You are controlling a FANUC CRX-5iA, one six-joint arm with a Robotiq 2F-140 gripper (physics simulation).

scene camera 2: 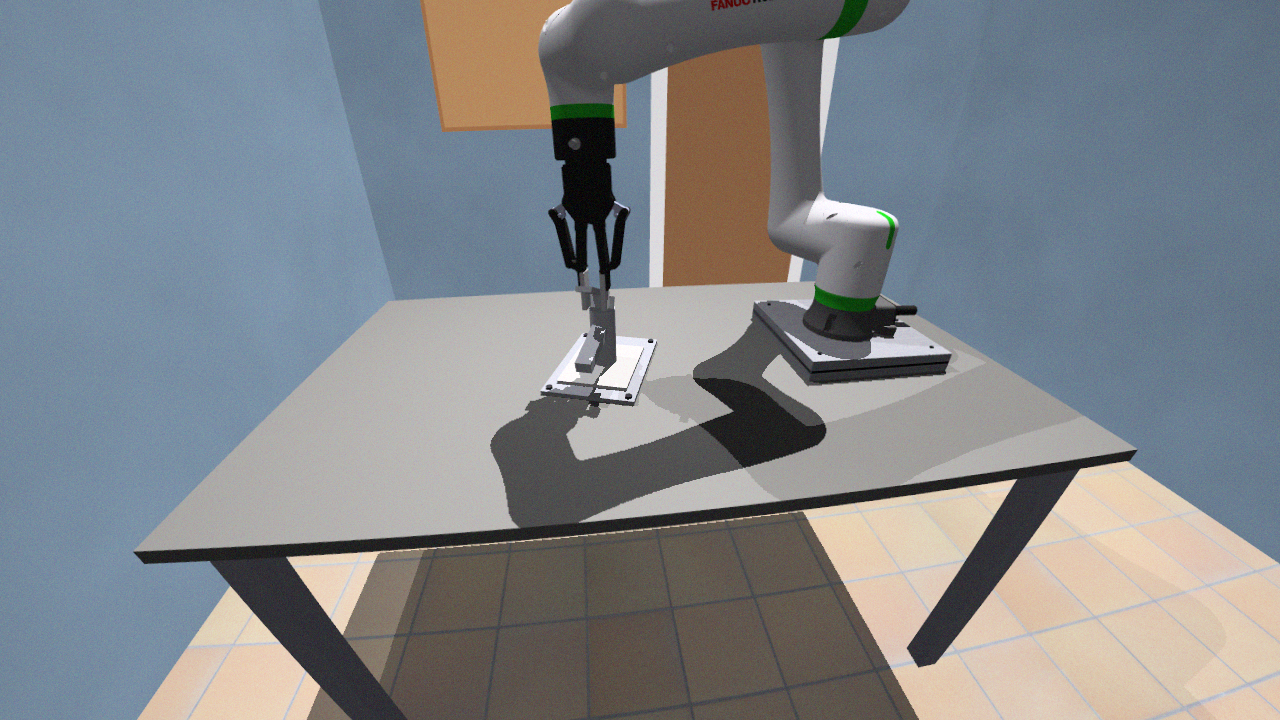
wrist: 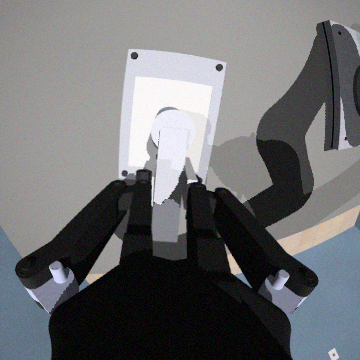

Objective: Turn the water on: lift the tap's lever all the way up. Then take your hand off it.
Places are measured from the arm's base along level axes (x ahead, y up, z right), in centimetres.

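Pixels of known places: gripper, fingertip midpoint: (scene camera 2: pixel 596 307) (wrist: pixel 168 166); arm's base at its link origin: (scene camera 2: pixel 837 326).
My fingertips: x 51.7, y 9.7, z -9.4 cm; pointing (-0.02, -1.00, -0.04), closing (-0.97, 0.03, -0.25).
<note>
For each thing: its top centre in the pictures, then the offset to it from my fingertips. "spot": a spot on its surface instead. Level surfaces: height alone.
- grey tap at a spot on its surface: (wrist: pixel 172 117) spot: dx -1.2, dy +0.1, dz +5.4 cm
- pale mounting plate at its top centre: (wrist: pixel 168 119) (scene camera 2: pixel 604 360) dx -0.9, dy -12.8, dz +3.7 cm
- flat lever at a spot on its surface: (wrist: pixel 173 145) spot: dx -0.9, dy +2.2, dz +2.9 cm
- grey table at its surface level: dy -13.9 cm
The grey tap (scene camera 2: pixel 607 333) (wrist: pixel 172 117) stands upright on a pale mounting plate (scene camera 2: pixel 645 350) (wrist: pixel 175 58). Its spout (scene camera 2: pixel 587 355) (wrist: pixel 165 227) slopes down on the side towards the front left in the scene view. The flat lever (wrist: pixel 173 145) runs from the tap's round top to between my fingers. It looks tilted upward, but its exact angle is hard to tell. My gripper (scene camera 2: pixel 594 293) (wrist: pixel 168 166) points straight down at the top of the tap and is shut on the lever. The fingertips partly hide the lever in the scene view.
The plate is bolted to the grey table (scene camera 2: pixel 375 447) (wrist: pixel 60 100). The robot's base plate (scene camera 2: pixel 881 354) (wrist: pixel 330 90) stands at the back right of the table, apart from the tap. The arm's shadow falls across the table beside the tap.
</note>
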